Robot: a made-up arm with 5 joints.
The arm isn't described. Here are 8 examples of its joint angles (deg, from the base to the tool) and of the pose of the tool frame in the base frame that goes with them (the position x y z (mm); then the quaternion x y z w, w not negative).
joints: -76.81 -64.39 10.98 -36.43 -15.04
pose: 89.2 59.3 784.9 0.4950 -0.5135 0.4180 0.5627
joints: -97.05 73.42 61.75 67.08 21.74
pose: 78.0 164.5 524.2 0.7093 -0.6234 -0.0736 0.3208
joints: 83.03 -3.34 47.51 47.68 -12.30
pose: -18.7 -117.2 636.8 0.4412 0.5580 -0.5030 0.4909
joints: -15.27 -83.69 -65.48 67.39 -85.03
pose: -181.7 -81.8 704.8 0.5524 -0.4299 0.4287 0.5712
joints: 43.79 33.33 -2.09 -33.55 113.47
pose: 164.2 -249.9 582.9 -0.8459 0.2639 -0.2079 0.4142
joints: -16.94 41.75 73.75 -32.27 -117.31
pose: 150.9 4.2 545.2 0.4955 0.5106 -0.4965 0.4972
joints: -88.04 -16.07 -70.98 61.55 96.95
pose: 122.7 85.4 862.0 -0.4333 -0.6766 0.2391 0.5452
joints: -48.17 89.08 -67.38 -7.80 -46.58
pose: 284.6 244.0 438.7 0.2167 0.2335 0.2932 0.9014
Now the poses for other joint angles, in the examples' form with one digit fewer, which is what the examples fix.
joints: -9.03 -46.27 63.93 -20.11 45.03
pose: 122 -45 615 -0.463 -0.095 0.008 0.881
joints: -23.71 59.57 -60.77 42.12 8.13
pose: 350 94 581 -0.241 0.281 0.192 0.909
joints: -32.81 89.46 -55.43 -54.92 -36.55
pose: 337 166 405 0.266 -0.101 0.248 0.926
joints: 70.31 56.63 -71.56 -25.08 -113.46
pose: 91 -329 651 0.510 -0.572 -0.167 0.620
